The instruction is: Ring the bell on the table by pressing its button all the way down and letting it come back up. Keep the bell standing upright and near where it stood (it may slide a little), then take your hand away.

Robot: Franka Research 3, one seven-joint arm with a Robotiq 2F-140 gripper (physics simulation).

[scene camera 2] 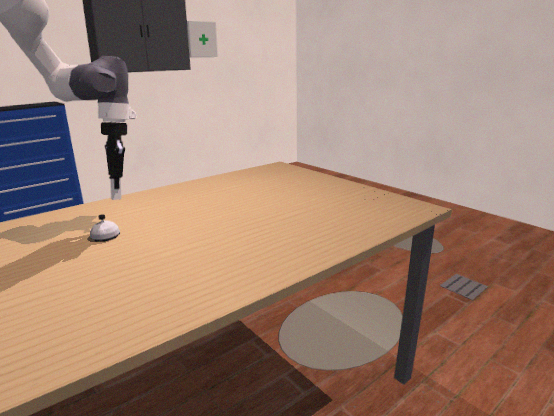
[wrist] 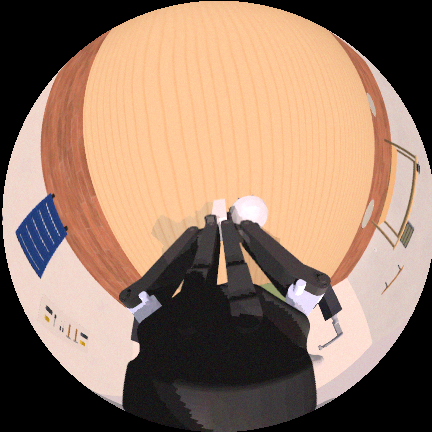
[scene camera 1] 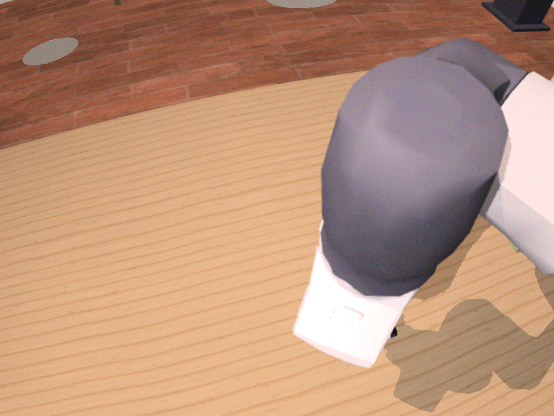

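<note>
The bell (scene camera 2: 104, 232) (wrist: 253, 210) is a silver dome standing upright on the wooden table (scene camera 1: 150, 240) (scene camera 2: 260, 235) (wrist: 225, 100). Its black button (scene camera 2: 102, 217) sticks up at the top in scene camera 2. My gripper (scene camera 2: 116, 195) (wrist: 220, 207) is shut and empty, pointing down. Its fingertips are above the height of the button and apart from it, a little right of it in scene camera 2. In the wrist view the dome shows just right of the fingertips, partly behind a finger. In scene camera 1 the arm hides the bell and the fingertips.
A small part of a green object (scene camera 1: 514, 245) (wrist: 274, 290) shows past the arm in scene camera 1 and behind the gripper in the wrist view. A blue drawer cabinet (scene camera 2: 35, 162) (wrist: 42, 235) stands beyond the table. The arm's shadow falls on the table around the bell.
</note>
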